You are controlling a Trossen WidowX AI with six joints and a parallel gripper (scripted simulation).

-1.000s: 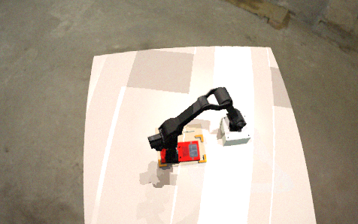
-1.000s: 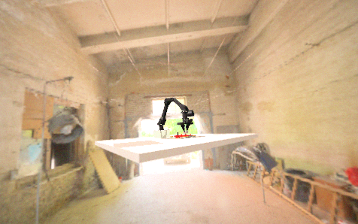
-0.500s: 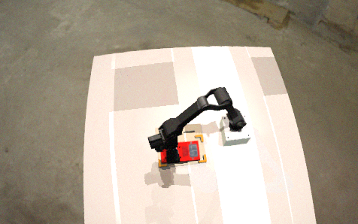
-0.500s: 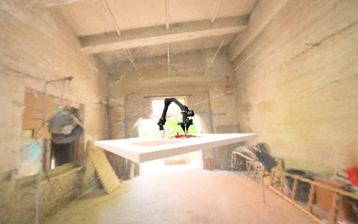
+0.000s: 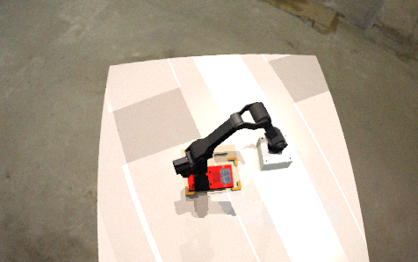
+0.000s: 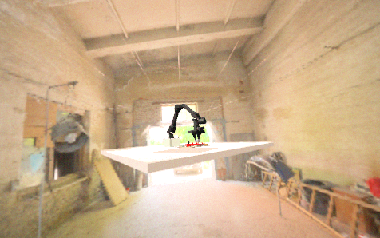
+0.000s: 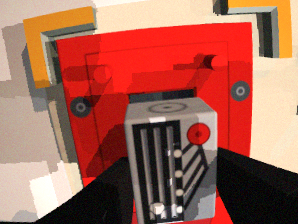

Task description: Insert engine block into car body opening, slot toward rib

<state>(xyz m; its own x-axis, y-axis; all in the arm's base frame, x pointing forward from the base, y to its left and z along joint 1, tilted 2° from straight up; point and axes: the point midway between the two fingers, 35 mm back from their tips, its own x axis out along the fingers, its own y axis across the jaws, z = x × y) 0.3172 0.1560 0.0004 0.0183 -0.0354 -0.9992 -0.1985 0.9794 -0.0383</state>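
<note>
The engine block lies 1 cm below my gripper tip.
</note>
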